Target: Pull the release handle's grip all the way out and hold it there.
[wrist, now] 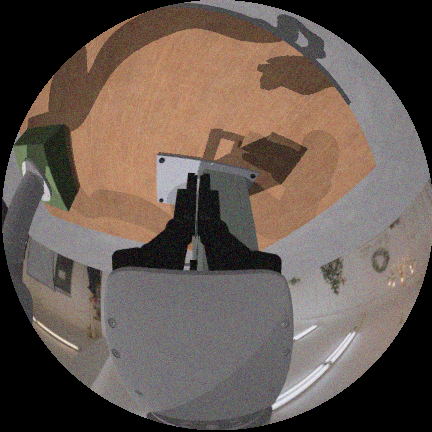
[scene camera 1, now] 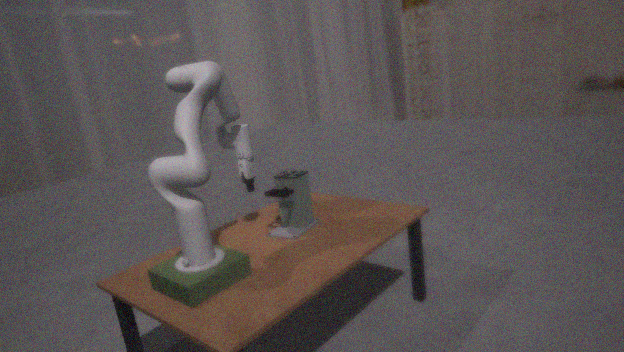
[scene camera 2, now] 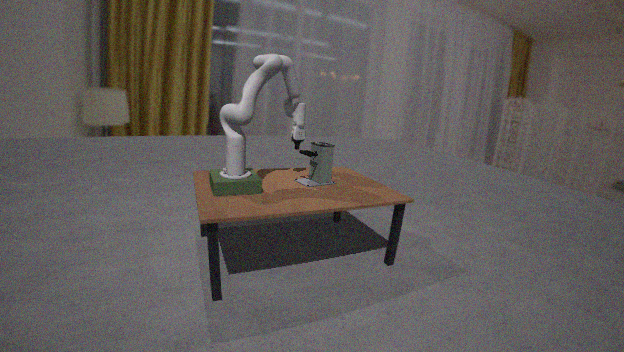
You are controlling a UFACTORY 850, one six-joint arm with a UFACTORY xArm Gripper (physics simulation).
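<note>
The release handle's black grip (scene camera 1: 279, 192) (scene camera 2: 308, 153) sticks out from the side of a grey-green upright housing (scene camera 1: 301, 200) (scene camera 2: 324, 164) (wrist: 234, 200). The housing stands on a light plate (scene camera 1: 287, 232) (scene camera 2: 306, 182) (wrist: 171, 169) with bolt holes. My gripper (scene camera 1: 250, 188) (scene camera 2: 297, 147) (wrist: 197, 185) is shut with nothing between its fingers. In the scene views its tips point down, beside the grip's outer end and about level with it or slightly above. Whether they touch the grip cannot be told. In the wrist view the fingers hide most of the grip.
The wooden table (scene camera 1: 350, 220) (scene camera 2: 280, 204) (wrist: 145, 90) carries the housing and the arm's green base block (scene camera 1: 200, 280) (scene camera 2: 236, 185) (wrist: 56, 165). The housing rises beside my gripper, on the side away from the arm's base. Dark shadows lie on the table.
</note>
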